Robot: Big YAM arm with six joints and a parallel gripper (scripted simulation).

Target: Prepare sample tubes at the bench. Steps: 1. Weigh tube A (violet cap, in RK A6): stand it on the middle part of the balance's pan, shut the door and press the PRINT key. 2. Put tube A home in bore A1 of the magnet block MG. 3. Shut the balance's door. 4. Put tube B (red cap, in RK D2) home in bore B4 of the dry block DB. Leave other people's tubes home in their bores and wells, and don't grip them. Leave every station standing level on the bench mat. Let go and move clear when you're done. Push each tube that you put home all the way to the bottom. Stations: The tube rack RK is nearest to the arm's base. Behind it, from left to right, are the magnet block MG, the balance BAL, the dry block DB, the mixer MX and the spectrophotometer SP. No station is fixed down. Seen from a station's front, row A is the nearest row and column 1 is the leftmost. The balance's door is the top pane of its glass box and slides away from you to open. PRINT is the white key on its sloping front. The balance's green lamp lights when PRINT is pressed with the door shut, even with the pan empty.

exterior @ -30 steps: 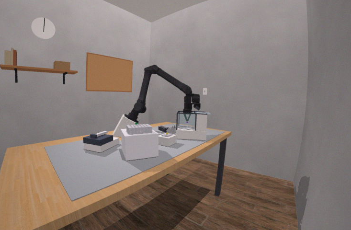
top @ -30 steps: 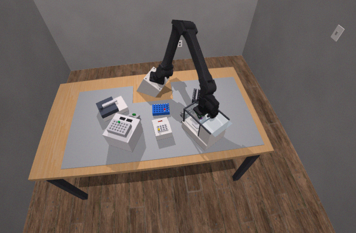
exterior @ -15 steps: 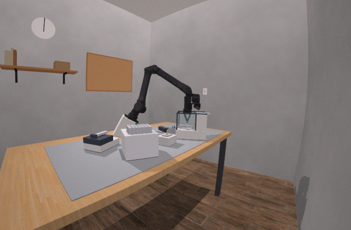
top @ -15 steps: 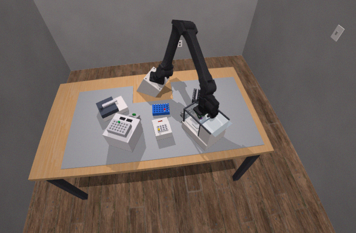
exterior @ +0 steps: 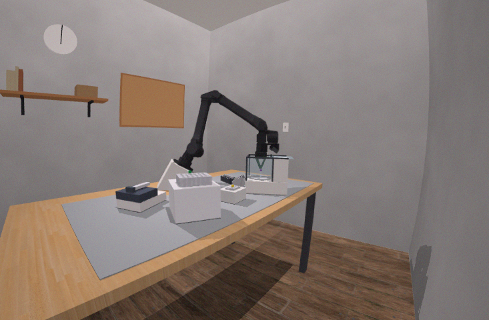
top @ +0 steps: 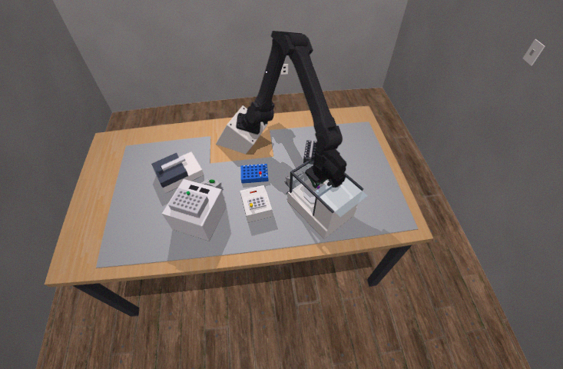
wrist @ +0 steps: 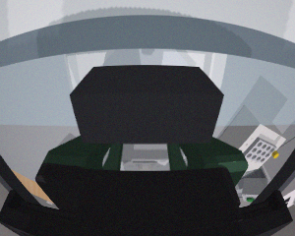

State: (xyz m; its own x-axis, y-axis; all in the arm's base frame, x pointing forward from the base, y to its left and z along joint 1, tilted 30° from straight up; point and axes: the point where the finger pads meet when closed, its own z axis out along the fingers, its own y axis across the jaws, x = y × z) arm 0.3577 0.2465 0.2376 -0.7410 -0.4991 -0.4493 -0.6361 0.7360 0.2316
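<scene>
Right now my hand is 70 mm short of the balance door, 60 mm to the right of it and 60 mm below it. Round my hand: yellow-capped tube 70 mm ahead, 270 mm to the right, 80 mm below; then dry block 20 mm ahead, 260 mm to the right, 110 mm below; then magnet block 300 mm behind, 10 mm to the right, 120 mm below.
</scene>
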